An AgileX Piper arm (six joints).
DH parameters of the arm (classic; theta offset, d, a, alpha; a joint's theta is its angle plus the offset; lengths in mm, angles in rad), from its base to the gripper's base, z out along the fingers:
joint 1: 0 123 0 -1.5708
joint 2: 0.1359 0 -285 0
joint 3: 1.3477 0 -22 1.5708
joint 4: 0 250.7 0 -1.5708
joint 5: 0 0 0 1.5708
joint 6: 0 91 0 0
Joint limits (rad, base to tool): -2.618..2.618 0..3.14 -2.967..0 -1.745..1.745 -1.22..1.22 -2.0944..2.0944
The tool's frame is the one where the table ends.
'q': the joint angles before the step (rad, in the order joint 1, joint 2, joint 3, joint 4, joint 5, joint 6). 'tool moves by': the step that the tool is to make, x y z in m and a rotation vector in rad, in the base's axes. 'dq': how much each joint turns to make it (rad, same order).
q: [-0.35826, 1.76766, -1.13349, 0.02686, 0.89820, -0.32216]
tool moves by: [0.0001, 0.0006, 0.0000, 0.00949, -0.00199, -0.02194]
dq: [-0.00006, -0.00010, 0.00016, 0.00864, 0.00098, 0.01756]
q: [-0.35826, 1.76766, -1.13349, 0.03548, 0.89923, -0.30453]
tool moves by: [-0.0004, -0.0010, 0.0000, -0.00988, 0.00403, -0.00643]
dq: [-0.00013, -0.00007, -0.00002, -0.01452, 0.00008, 0.01397]
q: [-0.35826, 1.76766, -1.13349, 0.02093, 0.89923, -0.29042]
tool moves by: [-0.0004, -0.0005, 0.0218, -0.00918, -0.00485, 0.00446]
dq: [-0.00012, -0.03403, -0.04735, -0.00867, 0.07362, 0.00070]
